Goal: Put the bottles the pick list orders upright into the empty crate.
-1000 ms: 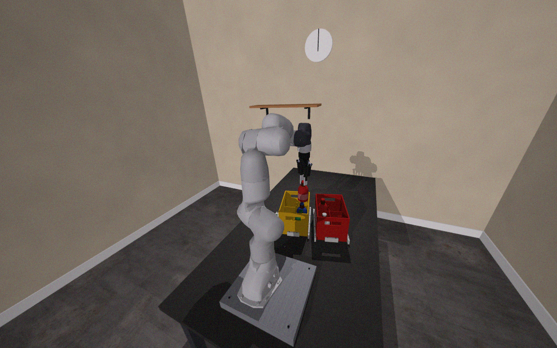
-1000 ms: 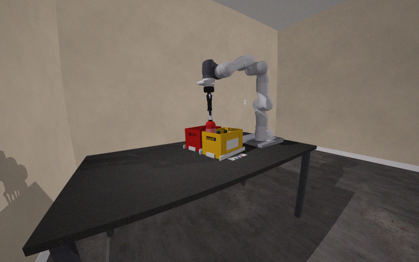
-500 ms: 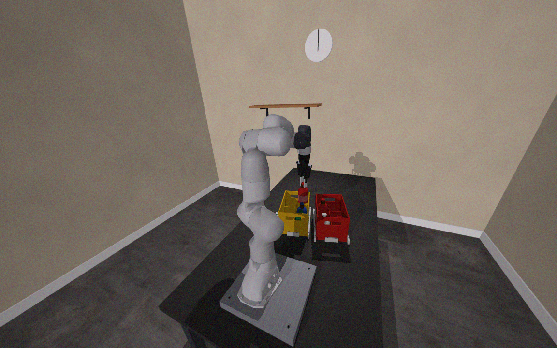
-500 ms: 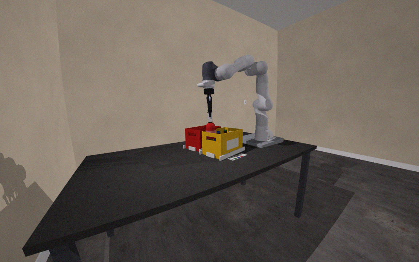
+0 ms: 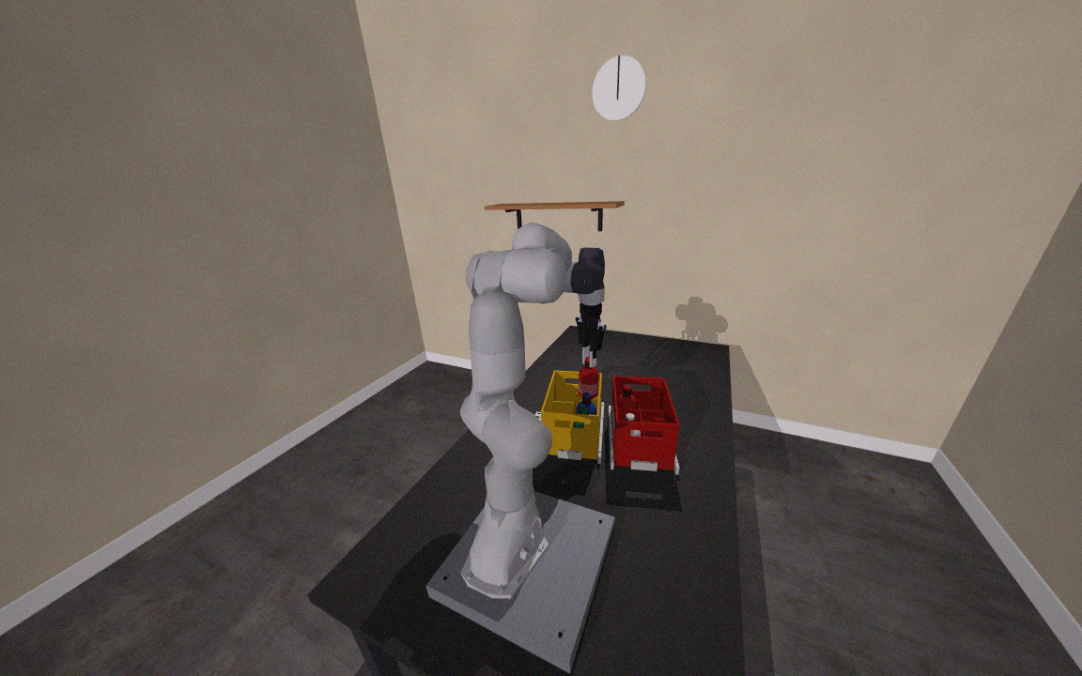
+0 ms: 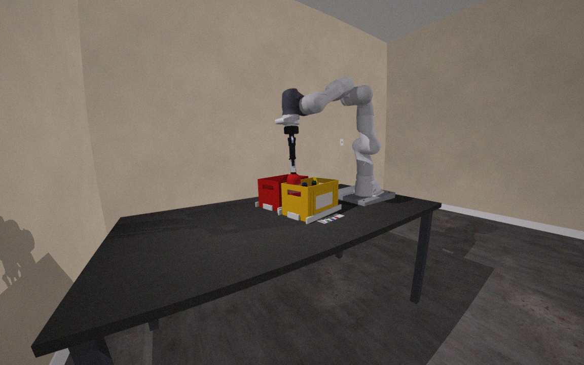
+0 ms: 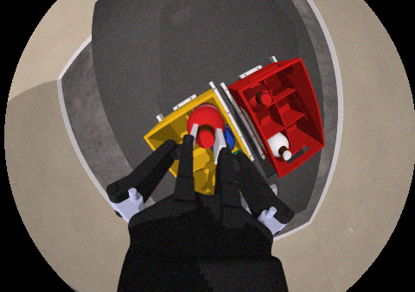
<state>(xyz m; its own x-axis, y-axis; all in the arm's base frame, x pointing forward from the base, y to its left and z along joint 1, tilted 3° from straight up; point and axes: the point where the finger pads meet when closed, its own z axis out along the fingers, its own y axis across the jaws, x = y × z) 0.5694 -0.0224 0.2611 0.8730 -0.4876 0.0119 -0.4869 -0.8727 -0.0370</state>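
My hand is 9 cm past the blue-labelled bottle, 2 cm to the left of it and 18 cm above it. Also, from my hand: green-labelled bottle 17 cm behind, 4 cm to the right, 18 cm below; red crate 6 cm behind, 20 cm to the right, 18 cm below; yellow crate 10 cm behind, 3 cm to the left, 18 cm below.
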